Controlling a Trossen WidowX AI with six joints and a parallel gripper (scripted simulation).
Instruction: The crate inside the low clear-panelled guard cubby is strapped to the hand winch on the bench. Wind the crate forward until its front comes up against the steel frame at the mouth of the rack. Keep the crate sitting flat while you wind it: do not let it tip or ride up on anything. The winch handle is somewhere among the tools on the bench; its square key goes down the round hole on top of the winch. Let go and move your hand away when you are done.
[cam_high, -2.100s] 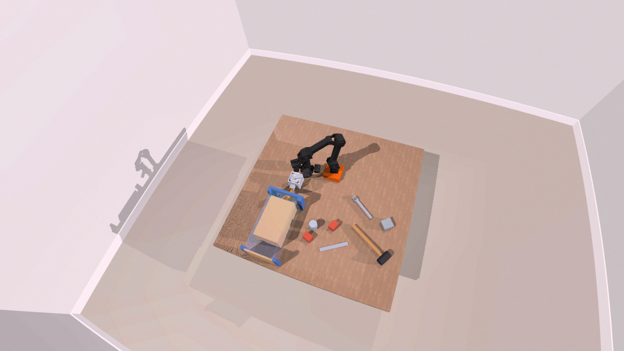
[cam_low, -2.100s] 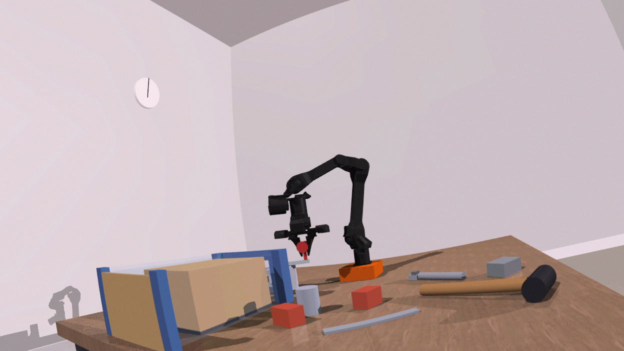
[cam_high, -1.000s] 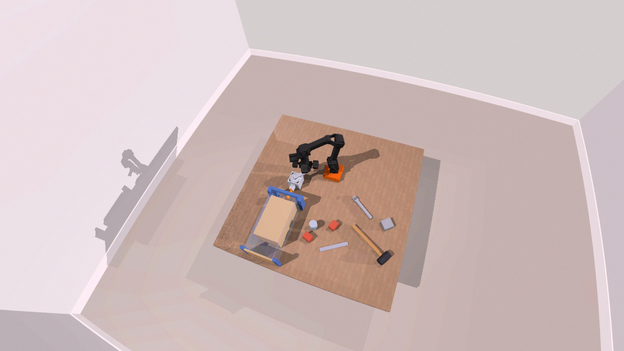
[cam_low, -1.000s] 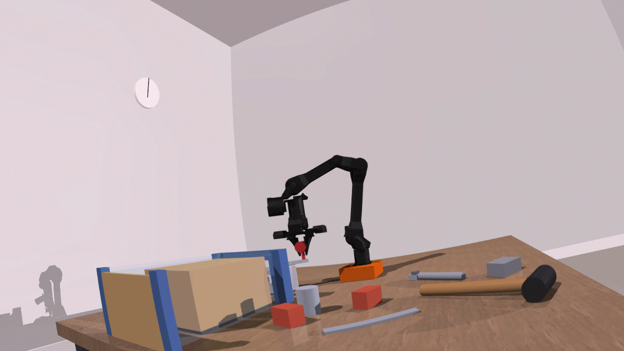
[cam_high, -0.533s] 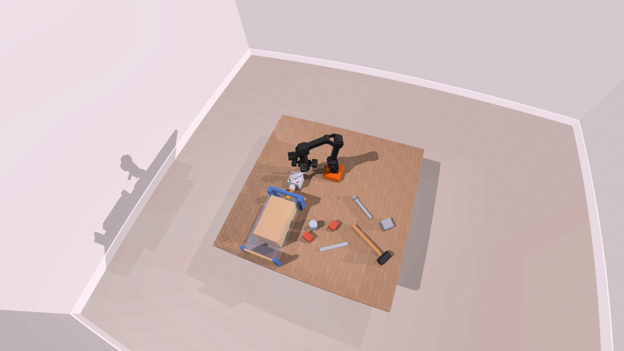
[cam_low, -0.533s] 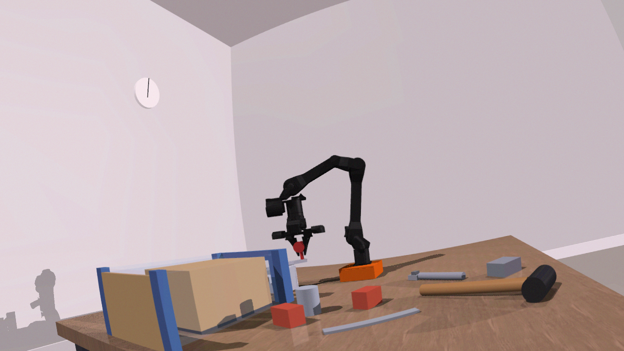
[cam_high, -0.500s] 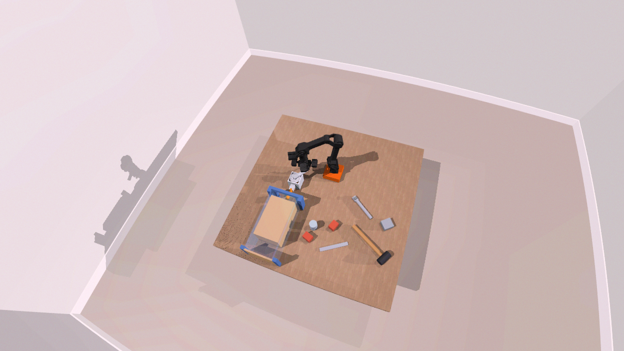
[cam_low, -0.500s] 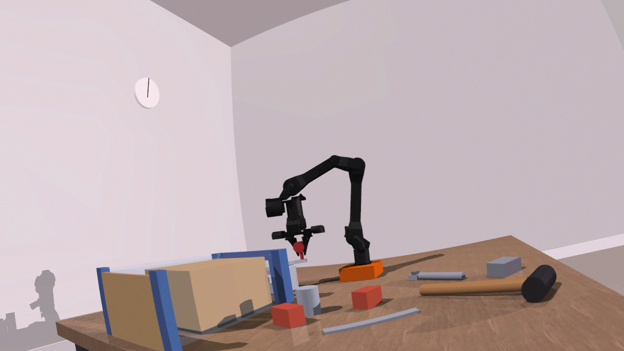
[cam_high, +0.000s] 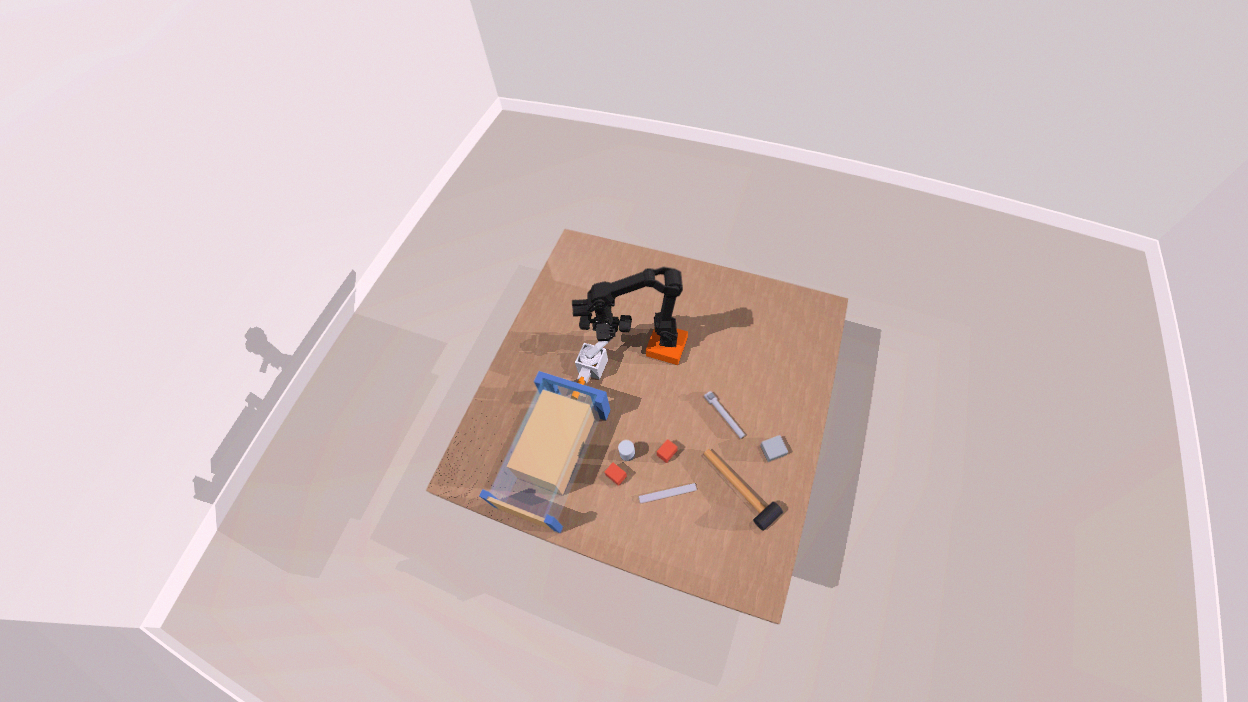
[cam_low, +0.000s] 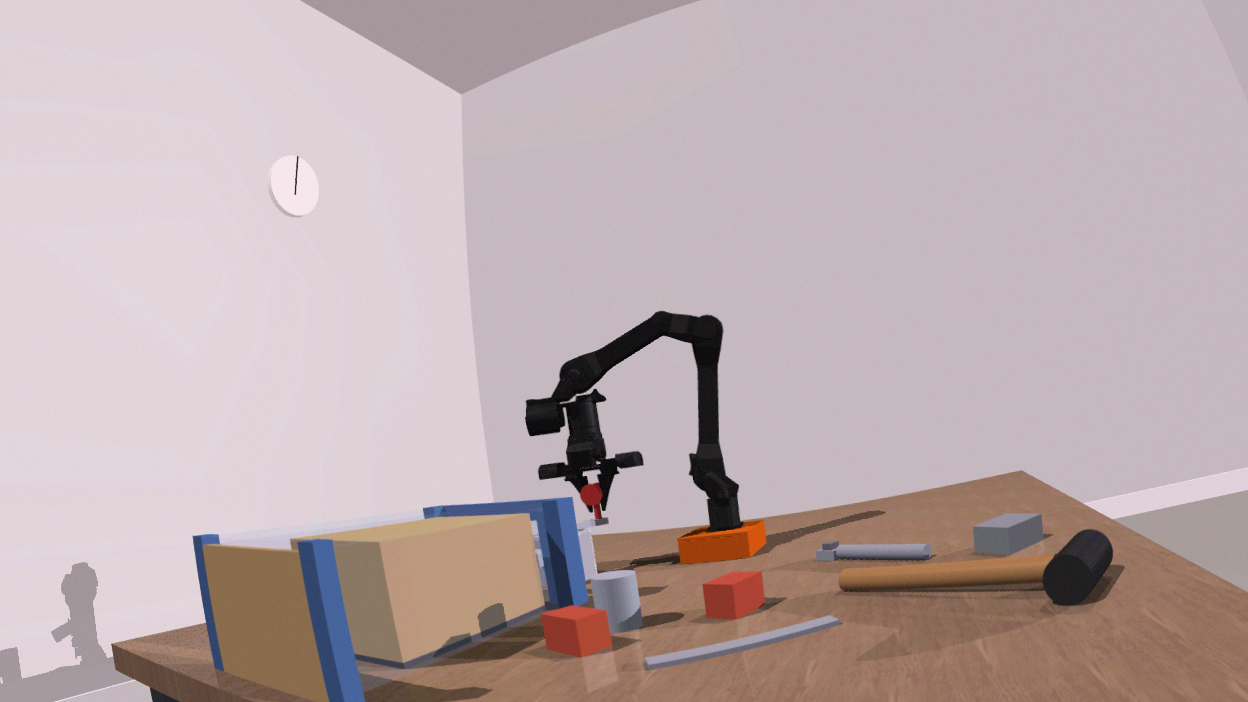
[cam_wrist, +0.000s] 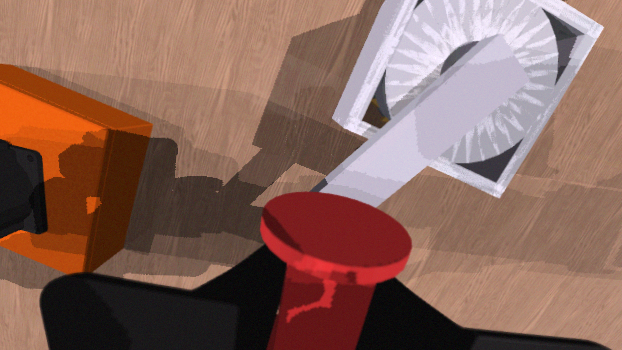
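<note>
Right now my gripper tip is 30 mm short of the grey winch handle, 20 mm to the left of it and 10 mm above it. Also, from my gripper tip: red knob (20 mm above); blue frame bar (240 mm ahead, 80 mm to the right, 10 mm below); grey winch (70 mm ahead, 60 mm to the right, 80 mm below).
</note>
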